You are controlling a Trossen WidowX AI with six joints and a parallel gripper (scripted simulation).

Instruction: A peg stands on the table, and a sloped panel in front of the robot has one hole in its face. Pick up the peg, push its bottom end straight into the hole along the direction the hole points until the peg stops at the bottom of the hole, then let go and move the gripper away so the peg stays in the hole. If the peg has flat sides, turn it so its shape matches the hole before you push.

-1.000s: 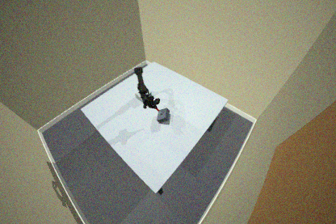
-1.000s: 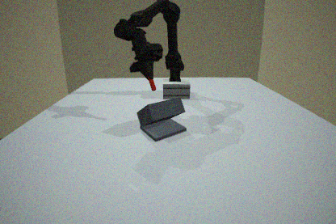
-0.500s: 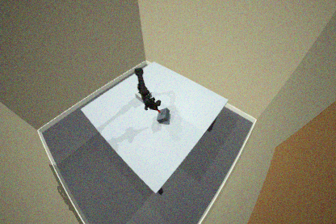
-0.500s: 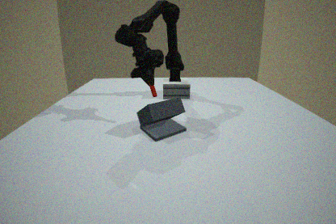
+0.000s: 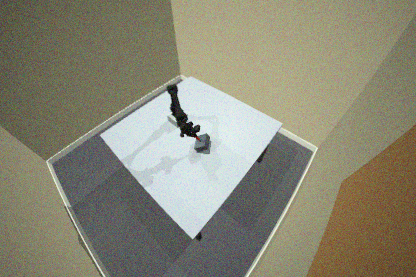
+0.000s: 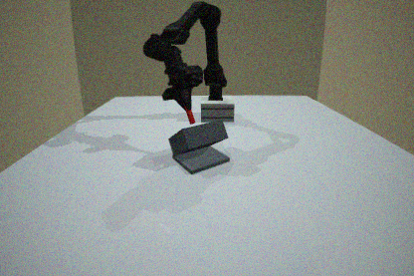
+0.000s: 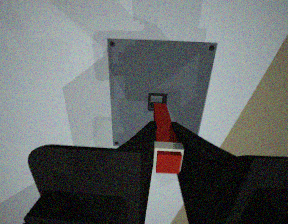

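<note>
Right now my gripper tip is 4 cm short of the grey sloped panel, 3 cm to the right of it and 7 cm above it. Also, from my gripper tip: red square peg (1 cm behind, 1 cm to the right, 1 cm above).
</note>
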